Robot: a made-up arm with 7 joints. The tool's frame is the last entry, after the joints. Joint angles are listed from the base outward. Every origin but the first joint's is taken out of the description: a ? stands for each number. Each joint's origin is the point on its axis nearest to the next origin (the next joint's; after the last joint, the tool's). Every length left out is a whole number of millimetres.
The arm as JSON. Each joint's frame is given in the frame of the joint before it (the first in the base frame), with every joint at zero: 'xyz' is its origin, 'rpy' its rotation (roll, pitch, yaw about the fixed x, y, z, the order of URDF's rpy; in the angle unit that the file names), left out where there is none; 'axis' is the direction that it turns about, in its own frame. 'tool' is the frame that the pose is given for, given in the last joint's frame.
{
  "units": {
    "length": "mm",
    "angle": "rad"
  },
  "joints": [
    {
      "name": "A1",
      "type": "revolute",
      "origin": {
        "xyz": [
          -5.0,
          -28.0,
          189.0
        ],
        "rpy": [
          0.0,
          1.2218,
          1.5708
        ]
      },
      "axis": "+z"
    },
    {
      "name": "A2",
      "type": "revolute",
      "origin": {
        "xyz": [
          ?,
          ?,
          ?
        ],
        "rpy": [
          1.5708,
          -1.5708,
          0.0
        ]
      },
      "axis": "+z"
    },
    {
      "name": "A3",
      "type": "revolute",
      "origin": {
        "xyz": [
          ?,
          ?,
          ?
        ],
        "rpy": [
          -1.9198,
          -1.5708,
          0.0
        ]
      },
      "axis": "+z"
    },
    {
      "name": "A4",
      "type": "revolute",
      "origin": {
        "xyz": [
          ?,
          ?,
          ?
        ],
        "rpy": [
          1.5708,
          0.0,
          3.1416
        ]
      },
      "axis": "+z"
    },
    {
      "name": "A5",
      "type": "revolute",
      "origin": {
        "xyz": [
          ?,
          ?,
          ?
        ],
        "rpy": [
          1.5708,
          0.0,
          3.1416
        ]
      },
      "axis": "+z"
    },
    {
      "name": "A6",
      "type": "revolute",
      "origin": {
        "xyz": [
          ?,
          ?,
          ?
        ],
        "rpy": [
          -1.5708,
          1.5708,
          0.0
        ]
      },
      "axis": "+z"
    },
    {
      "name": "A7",
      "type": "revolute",
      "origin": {
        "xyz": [
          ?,
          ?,
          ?
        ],
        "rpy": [
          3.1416,
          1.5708,
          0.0
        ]
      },
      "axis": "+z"
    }
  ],
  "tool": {
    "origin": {
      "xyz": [
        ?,
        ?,
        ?
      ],
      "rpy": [
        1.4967,
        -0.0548,
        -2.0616
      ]
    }
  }
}
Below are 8 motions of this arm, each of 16 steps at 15 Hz.
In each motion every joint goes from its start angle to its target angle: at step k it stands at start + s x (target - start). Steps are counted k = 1, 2, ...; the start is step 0. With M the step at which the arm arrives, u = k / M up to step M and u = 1 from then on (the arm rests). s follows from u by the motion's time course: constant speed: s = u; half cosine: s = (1 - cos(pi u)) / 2; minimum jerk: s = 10 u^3 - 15 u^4 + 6 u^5.
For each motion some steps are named. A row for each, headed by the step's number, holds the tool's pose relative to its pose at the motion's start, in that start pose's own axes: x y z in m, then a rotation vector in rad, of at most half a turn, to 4 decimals.
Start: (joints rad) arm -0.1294 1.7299 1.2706 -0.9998 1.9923 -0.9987 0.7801
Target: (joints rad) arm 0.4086 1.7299 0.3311 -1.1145 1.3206 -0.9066 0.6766
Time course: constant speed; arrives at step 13
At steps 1, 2, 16:
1: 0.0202 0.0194 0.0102 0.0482 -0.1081 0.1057
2: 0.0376 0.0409 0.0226 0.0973 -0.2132 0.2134
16: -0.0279 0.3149 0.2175 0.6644 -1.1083 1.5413

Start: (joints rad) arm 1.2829 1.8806 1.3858 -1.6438 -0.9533 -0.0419 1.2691
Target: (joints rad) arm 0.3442 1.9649 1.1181 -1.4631 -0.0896 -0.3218 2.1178
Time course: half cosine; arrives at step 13
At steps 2, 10, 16:
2: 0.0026 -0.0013 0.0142 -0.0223 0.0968 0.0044
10: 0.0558 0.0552 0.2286 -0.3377 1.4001 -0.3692
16: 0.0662 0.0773 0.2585 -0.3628 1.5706 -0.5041

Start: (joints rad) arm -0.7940 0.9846 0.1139 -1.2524 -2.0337 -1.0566 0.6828
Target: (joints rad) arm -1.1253 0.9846 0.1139 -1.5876 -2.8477 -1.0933 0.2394
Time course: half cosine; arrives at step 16
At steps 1, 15, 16:
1: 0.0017 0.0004 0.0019 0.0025 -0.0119 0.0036
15: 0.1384 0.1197 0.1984 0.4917 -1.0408 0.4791
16: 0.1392 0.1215 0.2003 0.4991 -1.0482 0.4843

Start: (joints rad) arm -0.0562 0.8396 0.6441 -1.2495 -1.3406 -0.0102 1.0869
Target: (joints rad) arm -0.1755 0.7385 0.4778 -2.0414 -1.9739 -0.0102 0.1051
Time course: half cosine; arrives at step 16
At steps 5, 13, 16:
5: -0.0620 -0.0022 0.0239 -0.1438 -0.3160 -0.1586
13: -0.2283 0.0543 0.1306 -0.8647 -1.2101 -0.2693
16: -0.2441 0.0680 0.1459 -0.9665 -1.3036 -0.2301

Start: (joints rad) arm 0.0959 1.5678 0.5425 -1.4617 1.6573 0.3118 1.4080
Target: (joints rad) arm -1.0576 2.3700 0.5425 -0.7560 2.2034 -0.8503 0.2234
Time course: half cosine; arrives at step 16
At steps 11, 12, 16:
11: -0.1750 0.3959 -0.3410 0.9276 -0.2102 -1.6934
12: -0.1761 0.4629 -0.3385 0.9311 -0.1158 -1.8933
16: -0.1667 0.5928 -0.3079 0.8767 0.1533 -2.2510

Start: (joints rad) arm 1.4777 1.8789 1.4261 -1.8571 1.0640 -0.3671 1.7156
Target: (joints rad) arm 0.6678 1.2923 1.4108 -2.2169 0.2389 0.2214 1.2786
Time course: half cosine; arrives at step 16
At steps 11, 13, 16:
11: -0.0349 0.1774 -0.1266 -0.3826 -1.0066 -0.4555
13: -0.0237 0.2054 -0.1374 -0.5100 -1.1306 -0.5688
16: -0.0150 0.2210 -0.1424 -0.5967 -1.1943 -0.6401

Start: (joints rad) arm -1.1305 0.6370 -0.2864 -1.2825 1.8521 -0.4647 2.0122
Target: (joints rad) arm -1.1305 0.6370 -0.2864 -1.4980 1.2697 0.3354 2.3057
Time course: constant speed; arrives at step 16
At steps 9, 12, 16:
9: 0.0499 0.0040 0.0227 -0.4711 -0.1176 0.1728
12: 0.0643 0.0082 0.0288 -0.6189 -0.1775 0.1849
16: 0.0820 0.0155 0.0350 -0.8002 -0.2719 0.1644

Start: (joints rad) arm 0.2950 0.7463 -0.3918 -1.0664 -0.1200 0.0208 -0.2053
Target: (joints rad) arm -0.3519 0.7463 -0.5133 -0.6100 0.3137 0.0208 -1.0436
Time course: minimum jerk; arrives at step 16
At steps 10, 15, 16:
10: 0.0170 -0.1111 0.1810 -0.1756 -0.3706 0.0869
15: 0.0234 -0.1322 0.2628 -0.2370 -0.4994 0.1446
16: 0.0235 -0.1323 0.2635 -0.2375 -0.5004 0.1452

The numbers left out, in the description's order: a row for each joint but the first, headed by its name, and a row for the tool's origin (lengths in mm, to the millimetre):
A2: -6.0 16.0 0.0
A3: -150.0 -342.0 0.0
A4: 18.0 28.0 0.0
A5: 40.0 -339.0 0.0
A6: 28.0 0.0 0.0
A7: 32.0 20.0 0.0
tool: 16.0 6.0 0.0

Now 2 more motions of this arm.
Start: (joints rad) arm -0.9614 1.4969 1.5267 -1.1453 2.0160 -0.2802 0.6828
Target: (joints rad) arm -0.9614 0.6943 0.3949 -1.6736 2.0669 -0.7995 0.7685
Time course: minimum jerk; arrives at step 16
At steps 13, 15, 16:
13: 0.1699 0.4850 0.2805 -0.7802 0.0221 0.2053
15: 0.1807 0.5166 0.2790 -0.8261 0.0453 0.2102
16: 0.1812 0.5181 0.2789 -0.8283 0.0465 0.2104

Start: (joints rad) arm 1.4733 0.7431 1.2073 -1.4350 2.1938 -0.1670 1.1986
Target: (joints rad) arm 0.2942 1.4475 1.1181 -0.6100 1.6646 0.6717 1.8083
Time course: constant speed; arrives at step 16
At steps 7, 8, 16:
7: 0.1100 -0.1460 0.0489 -0.1083 0.3659 0.3326
8: 0.1276 -0.1633 0.0463 -0.1255 0.4146 0.3746
16: 0.2304 -0.2532 -0.0422 -0.2903 0.7962 0.6533

